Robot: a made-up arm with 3 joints. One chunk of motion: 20 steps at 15 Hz.
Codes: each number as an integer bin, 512 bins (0 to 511) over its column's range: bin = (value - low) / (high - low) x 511, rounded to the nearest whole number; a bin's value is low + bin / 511 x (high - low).
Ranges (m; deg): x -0.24..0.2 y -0.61..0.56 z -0.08..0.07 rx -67..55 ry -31..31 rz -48..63
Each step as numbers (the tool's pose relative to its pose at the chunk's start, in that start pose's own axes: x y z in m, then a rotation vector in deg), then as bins.
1 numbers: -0.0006 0.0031 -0.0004 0.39 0.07 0.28
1 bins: 278 268 271 282 256 222
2 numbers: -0.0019 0.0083 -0.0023 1.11 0.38 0.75
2 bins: 277 270 265 285 259 224
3 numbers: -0.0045 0.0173 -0.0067 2.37 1.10 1.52
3 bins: 274 274 250 291 265 228
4 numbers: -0.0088 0.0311 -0.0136 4.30 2.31 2.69
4 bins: 269 280 226 299 275 233
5 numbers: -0.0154 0.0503 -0.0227 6.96 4.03 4.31
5 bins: 261 288 195 310 289 241
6 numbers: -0.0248 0.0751 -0.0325 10.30 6.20 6.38
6 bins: 250 299 162 324 307 250
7 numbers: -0.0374 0.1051 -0.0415 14.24 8.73 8.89
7 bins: 235 312 131 340 327 262
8 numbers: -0.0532 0.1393 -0.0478 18.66 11.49 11.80
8 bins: 217 327 110 359 350 275
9 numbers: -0.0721 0.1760 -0.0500 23.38 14.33 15.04
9 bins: 195 343 102 379 374 290
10 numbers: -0.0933 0.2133 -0.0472 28.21 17.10 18.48
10 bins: 170 360 112 399 396 306
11 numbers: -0.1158 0.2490 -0.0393 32.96 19.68 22.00
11 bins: 144 375 139 419 418 322
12 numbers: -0.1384 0.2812 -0.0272 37.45 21.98 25.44
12 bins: 118 389 180 437 437 338
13 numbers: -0.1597 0.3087 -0.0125 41.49 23.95 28.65
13 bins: 93 401 230 454 453 353
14 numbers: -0.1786 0.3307 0.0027 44.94 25.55 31.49
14 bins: 71 411 282 469 466 366
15 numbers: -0.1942 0.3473 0.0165 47.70 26.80 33.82
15 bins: 53 418 329 480 476 377
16 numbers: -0.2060 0.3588 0.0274 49.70 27.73 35.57
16 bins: 39 423 366 489 484 385
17 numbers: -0.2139 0.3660 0.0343 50.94 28.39 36.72
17 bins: 30 426 389 494 489 390
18 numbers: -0.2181 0.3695 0.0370 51.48 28.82 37.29
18 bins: 25 428 399 496 493 393
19 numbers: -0.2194 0.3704 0.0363 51.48 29.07 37.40
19 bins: 24 428 396 496 495 393
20 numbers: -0.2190 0.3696 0.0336 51.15 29.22 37.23
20 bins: 24 428 387 495 496 392
